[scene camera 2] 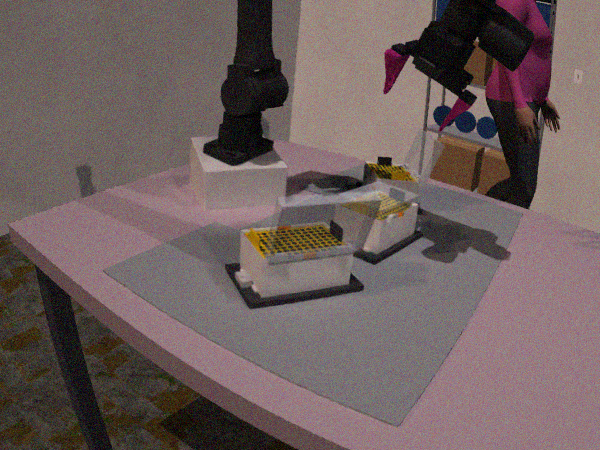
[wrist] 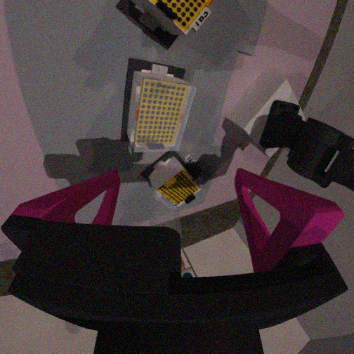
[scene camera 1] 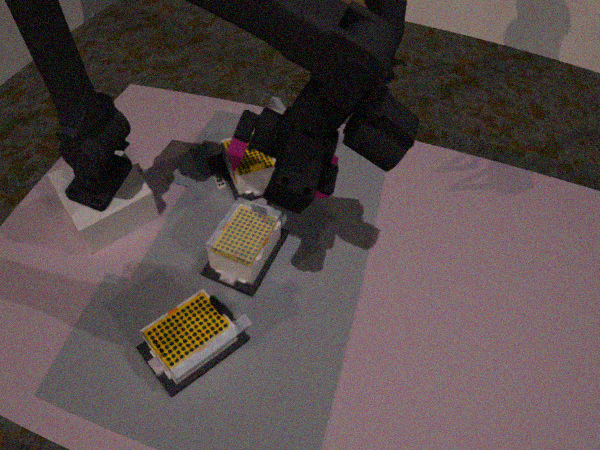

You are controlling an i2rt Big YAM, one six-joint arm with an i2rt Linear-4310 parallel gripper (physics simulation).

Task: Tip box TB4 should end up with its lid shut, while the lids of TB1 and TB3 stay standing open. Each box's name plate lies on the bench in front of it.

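Frame: origin at the arm's base, x up, y left, z back, level; millimetres.
Where they show: gripper, fingertip midpoint: (scene camera 2: 412, 111) (scene camera 1: 265, 181); arm's base at its link origin: (scene camera 2: 238, 150) (scene camera 1: 100, 181).
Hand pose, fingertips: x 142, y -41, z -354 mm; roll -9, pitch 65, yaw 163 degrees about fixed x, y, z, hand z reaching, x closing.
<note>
Each offset is from my fingertips to the centre of the thing. "spot": to the spot under its first point. Level surfaces: height alone.
The middle tip box {dx -187, dy +25, dz +59 mm} (scene camera 1: 245, 235) (scene camera 2: 395, 227) (wrist: 162, 110) has its clear lid lying flat over its yellow rack, shut as far as I can see; its name plate is not readable. The near tip box {dx -193, dy -170, dz +81 mm} (scene camera 1: 187, 330) (scene camera 2: 305, 272) has its clear lid {spot: dx -82, dy -177, dz -25 mm} (scene camera 1: 243, 322) standing open; a name plate (wrist: 201, 19) beside it is hard to read. The far tip box {dx -193, dy +220, dz +123 mm} (scene camera 1: 255, 182) (scene camera 2: 392, 172) (wrist: 178, 189) is partly hidden by my gripper in scene camera 1; a clear piece {spot: dx -80, dy +299, dz +77 mm} (scene camera 1: 276, 103) behind it looks like its raised lid. My gripper (scene camera 1: 278, 181) (scene camera 2: 413, 111) (wrist: 176, 174) is open and empty, high above the boxes' far end.
The white pedestal (scene camera 1: 117, 225) (scene camera 2: 240, 187) carries the arm's base at the back left. The boxes stand on a grey mat {dx -226 mm} (scene camera 1: 280, 400) (scene camera 2: 350, 340) on the pink bench {dx -229 mm} (scene camera 1: 475, 325) (scene camera 2: 550, 325). A person (scene camera 2: 520, 90) and a shelf rack (scene camera 2: 426, 130) are beyond the bench.
</note>
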